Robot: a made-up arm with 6 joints.
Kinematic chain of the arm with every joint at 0, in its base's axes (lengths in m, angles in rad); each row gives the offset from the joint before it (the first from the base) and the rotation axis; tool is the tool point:
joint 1: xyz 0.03 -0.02 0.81 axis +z
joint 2: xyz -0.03 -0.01 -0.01 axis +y
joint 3: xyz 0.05 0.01 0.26 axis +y
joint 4: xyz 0.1 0 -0.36 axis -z
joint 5: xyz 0.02 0 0.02 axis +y
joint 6: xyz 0.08 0 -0.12 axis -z
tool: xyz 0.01 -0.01 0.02
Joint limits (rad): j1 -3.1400..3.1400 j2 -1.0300..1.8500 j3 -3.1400..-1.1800 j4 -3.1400..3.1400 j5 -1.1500..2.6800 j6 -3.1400..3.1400
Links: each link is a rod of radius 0.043 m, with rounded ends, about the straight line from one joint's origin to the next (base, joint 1, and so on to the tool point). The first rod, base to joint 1, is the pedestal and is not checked.
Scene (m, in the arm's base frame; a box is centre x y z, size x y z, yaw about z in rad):
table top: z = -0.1
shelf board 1: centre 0.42 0.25 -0 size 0.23 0.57 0.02 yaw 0.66
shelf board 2: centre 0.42 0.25 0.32 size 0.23 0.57 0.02 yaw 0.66
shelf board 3: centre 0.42 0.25 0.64 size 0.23 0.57 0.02 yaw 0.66
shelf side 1: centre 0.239 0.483 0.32 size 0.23 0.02 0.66 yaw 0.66
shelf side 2: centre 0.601 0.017 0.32 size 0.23 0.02 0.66 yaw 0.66
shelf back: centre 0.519 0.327 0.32 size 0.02 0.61 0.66 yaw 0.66
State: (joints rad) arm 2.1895 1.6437 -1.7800 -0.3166 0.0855 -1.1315
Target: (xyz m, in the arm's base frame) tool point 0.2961 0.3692 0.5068
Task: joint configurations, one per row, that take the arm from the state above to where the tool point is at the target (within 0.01 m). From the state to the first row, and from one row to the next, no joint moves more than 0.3 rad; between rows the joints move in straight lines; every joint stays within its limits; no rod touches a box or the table.
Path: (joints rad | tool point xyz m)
1: 2.1275 1.6064 -1.7050 -0.0540 -0.0689 -1.1069 | -0.2378 0.3896 0.3312
2: 2.0654 1.5691 -1.6300 0.2085 -0.2234 -1.0823 | -0.1801 0.4192 0.3485
3: 2.0034 1.5318 -1.5550 0.4711 -0.3778 -1.0577 | -0.1112 0.4335 0.3672
4: 1.9413 1.4945 -1.4800 0.7337 -0.5322 -1.0331 | -0.0380 0.4282 0.3883
5: 1.8793 1.4571 -1.4050 0.9962 -0.6867 -1.0085 | 0.0309 0.4027 0.4127
6: 1.8172 1.4198 -1.3300 1.2588 -0.8411 -0.9838 | 0.0877 0.3602 0.4408
7: 1.7552 1.3825 -1.2550 1.5214 -0.9956 -0.9592 | 0.1264 0.3071 0.4725
8: 1.6931 1.3452 -1.1800 1.7840 -1.1500 -0.9346 | 0.1445 0.2515 0.5068
9: 1.5795 1.3142 -1.1800 1.5277 -1.0822 -0.9599 | 0.1795 0.2829 0.5018
10: 1.4659 1.2832 -1.1800 1.2715 -1.0145 -0.9852 | 0.2125 0.3114 0.4991
11: 1.3523 1.2521 -1.1800 1.0153 -0.9467 -1.0106 | 0.2431 0.3361 0.4992
12: 1.2386 1.2211 -1.1800 0.7591 -0.8790 -1.0359 | 0.2711 0.3557 0.5019
13: 1.1250 1.1901 -1.1800 0.5029 -0.8112 -1.0612 | 0.2961 0.3692 0.5068

